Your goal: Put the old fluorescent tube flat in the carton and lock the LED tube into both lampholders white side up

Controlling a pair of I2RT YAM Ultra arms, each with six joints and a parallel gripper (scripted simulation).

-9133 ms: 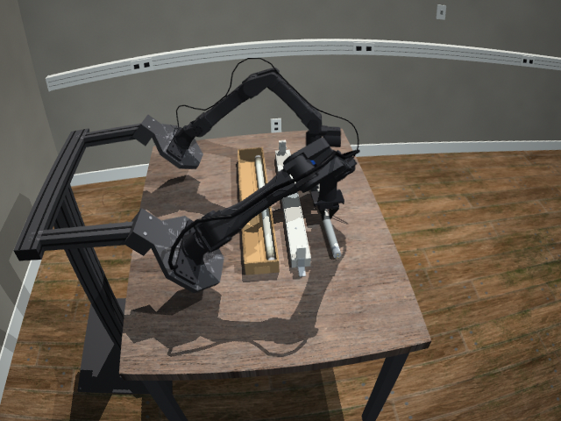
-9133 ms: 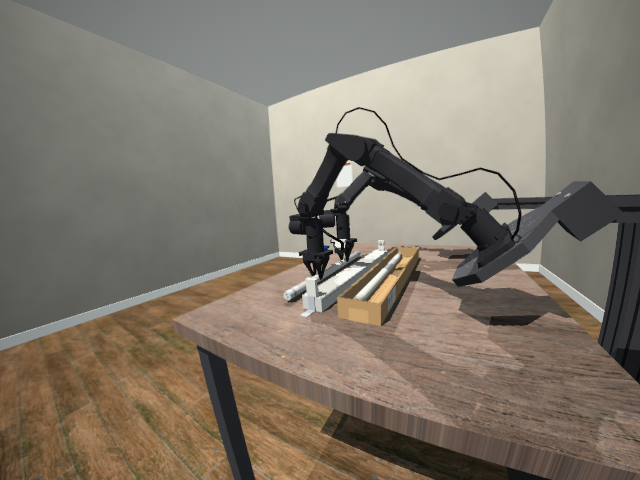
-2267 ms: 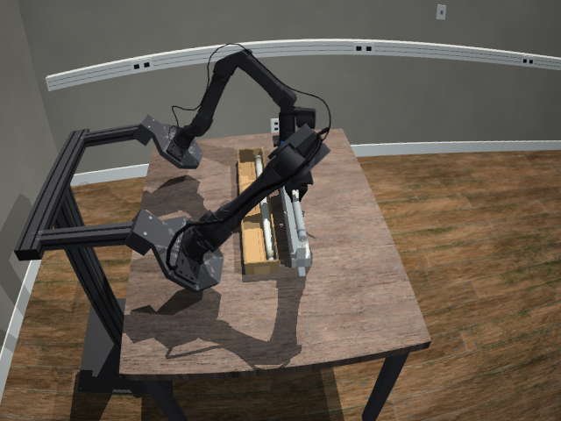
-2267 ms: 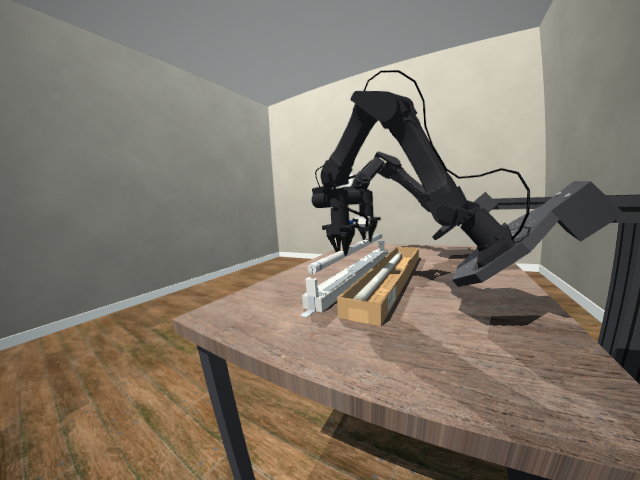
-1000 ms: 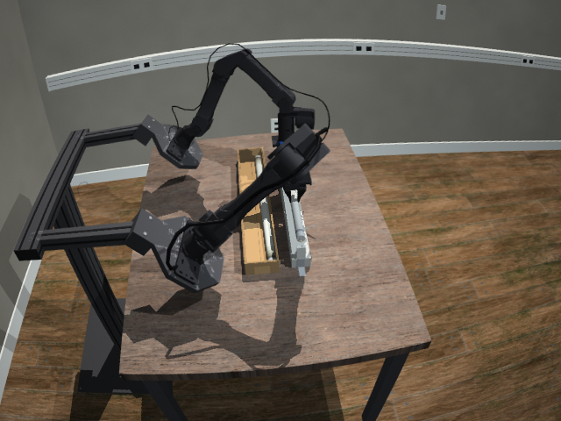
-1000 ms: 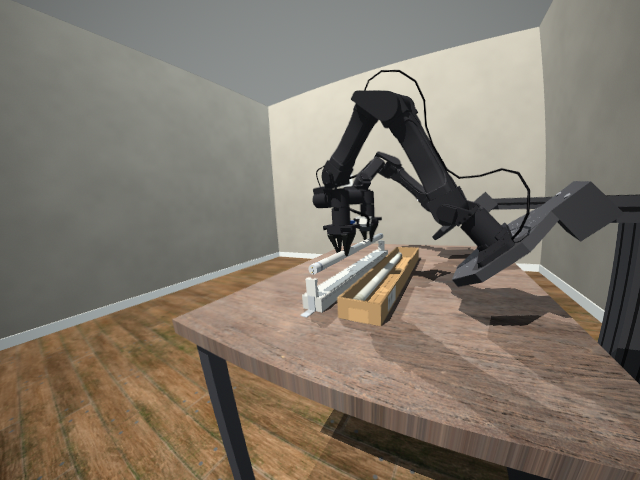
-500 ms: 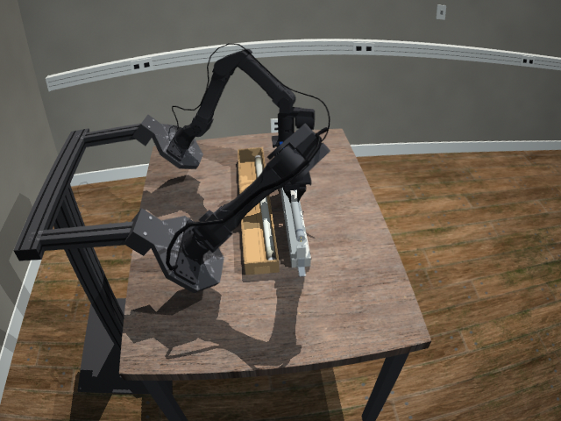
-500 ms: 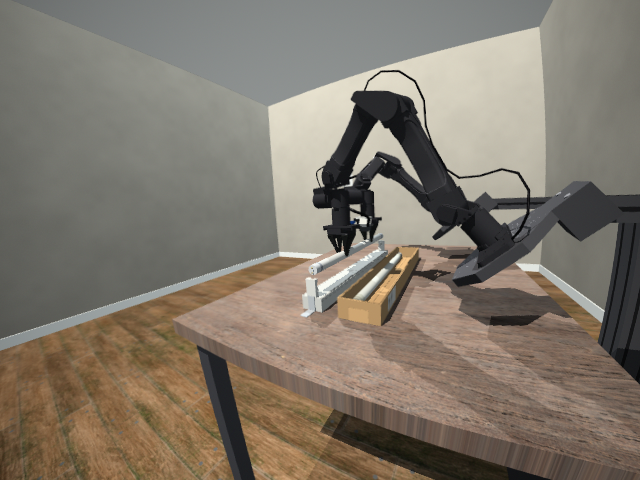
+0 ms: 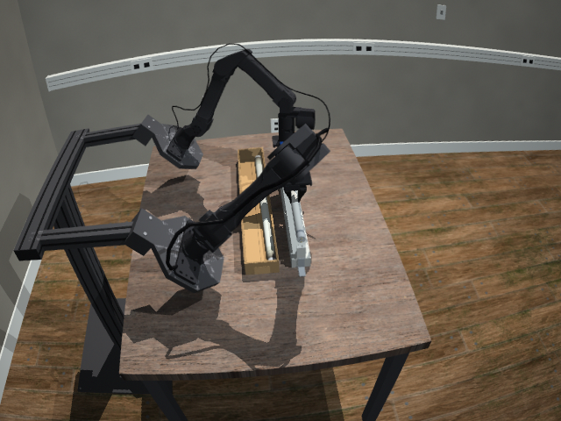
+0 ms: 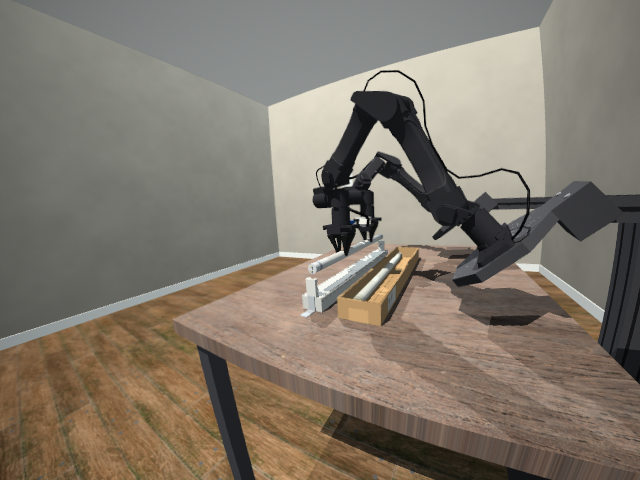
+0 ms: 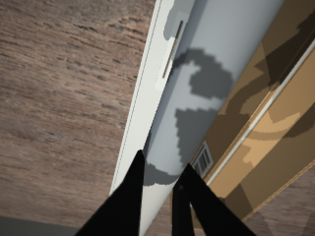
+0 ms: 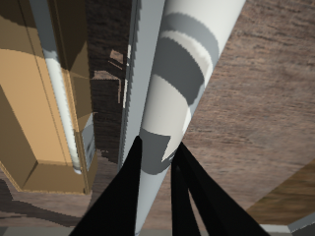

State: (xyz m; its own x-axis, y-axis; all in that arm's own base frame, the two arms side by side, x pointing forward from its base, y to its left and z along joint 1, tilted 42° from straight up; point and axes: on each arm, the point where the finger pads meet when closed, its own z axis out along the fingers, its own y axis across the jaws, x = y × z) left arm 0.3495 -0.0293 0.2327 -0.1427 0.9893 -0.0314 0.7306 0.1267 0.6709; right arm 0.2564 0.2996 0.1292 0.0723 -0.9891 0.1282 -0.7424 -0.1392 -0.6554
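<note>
My right gripper is now 20 mm short of the LED tube, 120 mm to the right of it and 10 mm above it. From my right hand the other things lie so: old fluorescent tube: 80 mm behind, 130 mm to the left, 100 mm below; then light fixture: 20 mm ahead, 120 mm to the left, 60 mm below; then carton: 110 mm behind, 130 mm to the left, 90 mm below.
Right now my left hand is 120 mm to the left of the LED tube, 20 mm past it and 10 mm above it. Round my left hand: old fluorescent tube 110 mm to the right, 110 mm behind, 90 mm below; then light fixture 120 mm to the right, 60 mm below, 20 mm behind; then carton 140 mm behind, 100 mm to the right, 80 mm below.
</note>
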